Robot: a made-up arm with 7 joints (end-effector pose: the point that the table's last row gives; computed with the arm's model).
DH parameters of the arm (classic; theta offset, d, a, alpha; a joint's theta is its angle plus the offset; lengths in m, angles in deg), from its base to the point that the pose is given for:
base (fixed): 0 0.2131 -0.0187 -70
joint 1: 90 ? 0.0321 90
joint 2: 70 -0.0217 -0.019 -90
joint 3: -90 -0.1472 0.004 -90
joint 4: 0 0.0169 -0.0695 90
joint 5: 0 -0.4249 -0.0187 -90
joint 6: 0 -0.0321 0.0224 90
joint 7: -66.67 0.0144 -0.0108 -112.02
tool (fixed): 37.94 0.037 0 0
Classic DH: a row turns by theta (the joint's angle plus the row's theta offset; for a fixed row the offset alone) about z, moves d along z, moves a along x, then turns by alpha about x.
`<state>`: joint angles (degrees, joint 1 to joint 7).
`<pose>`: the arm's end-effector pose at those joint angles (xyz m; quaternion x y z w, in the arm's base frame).
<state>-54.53 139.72 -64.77 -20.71 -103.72 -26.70 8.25</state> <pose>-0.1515 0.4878 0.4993 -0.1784 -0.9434 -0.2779 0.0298</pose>
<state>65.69 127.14 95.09 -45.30 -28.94 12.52 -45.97</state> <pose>0.3050 0.3463 0.5110 0.6232 0.5068 0.4202 0.4221</pose>
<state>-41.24 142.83 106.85 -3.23 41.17 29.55 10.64</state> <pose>-0.2151 0.4714 0.5560 -0.1736 -0.6925 -0.3704 0.5943</pose>
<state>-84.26 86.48 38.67 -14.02 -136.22 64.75 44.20</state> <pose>0.2244 0.5621 0.3996 0.0407 0.0211 0.7396 0.6715</pose>
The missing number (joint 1, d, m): 0.0334
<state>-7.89 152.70 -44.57 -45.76 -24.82 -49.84 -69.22</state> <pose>0.0763 0.4319 0.5321 -0.6699 -0.6598 0.0126 0.3403</pose>
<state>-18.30 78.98 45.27 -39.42 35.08 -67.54 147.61</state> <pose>0.1944 0.5637 0.2718 -0.2367 -0.4896 -0.8334 0.0979</pose>
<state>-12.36 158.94 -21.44 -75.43 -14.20 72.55 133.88</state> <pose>0.2757 0.2951 0.5220 0.3408 -0.4077 -0.0350 0.8464</pose>
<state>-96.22 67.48 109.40 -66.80 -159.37 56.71 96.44</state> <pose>0.0409 0.5429 0.2311 -0.2839 -0.5523 0.6589 0.4245</pose>
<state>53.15 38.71 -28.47 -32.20 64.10 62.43 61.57</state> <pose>-0.4121 0.2739 -0.1781 -0.5268 0.2502 0.7938 0.1726</pose>
